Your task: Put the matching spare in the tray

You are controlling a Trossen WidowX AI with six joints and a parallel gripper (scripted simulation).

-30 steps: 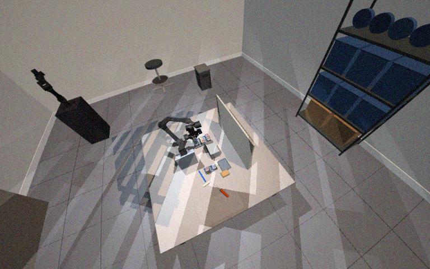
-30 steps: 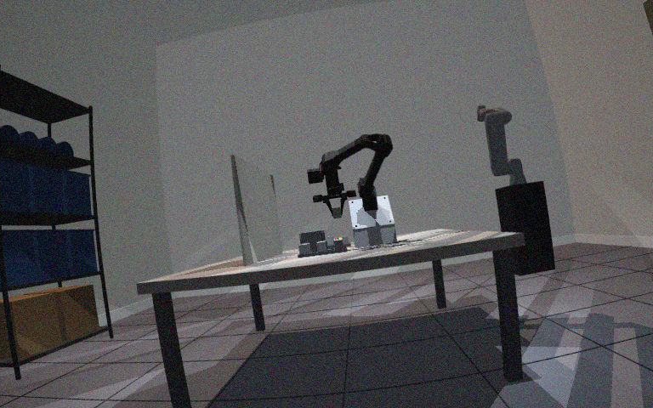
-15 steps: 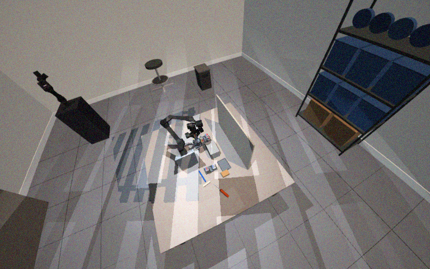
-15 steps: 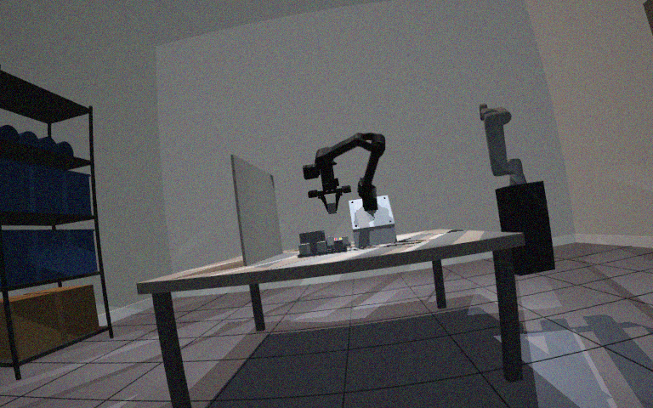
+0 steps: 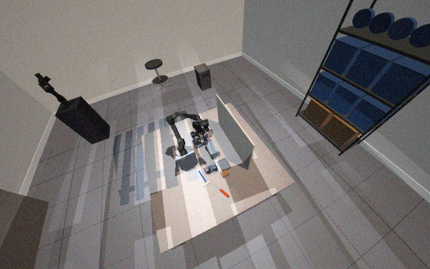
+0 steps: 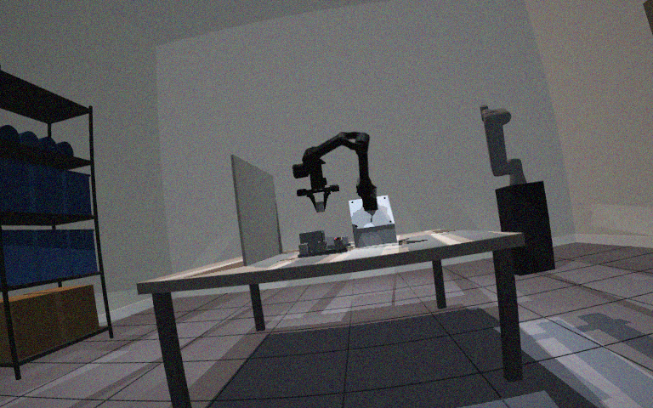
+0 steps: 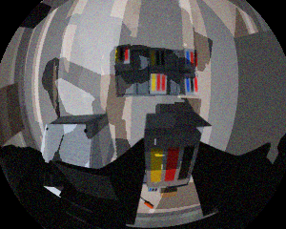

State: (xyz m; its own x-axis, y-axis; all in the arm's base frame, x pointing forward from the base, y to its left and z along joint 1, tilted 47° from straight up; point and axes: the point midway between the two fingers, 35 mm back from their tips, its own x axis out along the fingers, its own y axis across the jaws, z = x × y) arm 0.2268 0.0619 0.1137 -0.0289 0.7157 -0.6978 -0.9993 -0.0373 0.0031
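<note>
The dark tray lies 110 mm ahead of my gripper tip, 310 mm to the right of it and 190 mm below it. From my gripper tip the other things lie so: blue pen: 140 mm behind, 320 mm to the right, 190 mm below; then mounted grey unit: 70 mm ahead, 100 mm to the right, 140 mm below; then upright grey panel: 300 mm ahead, 110 mm to the right, 30 mm above.
</note>
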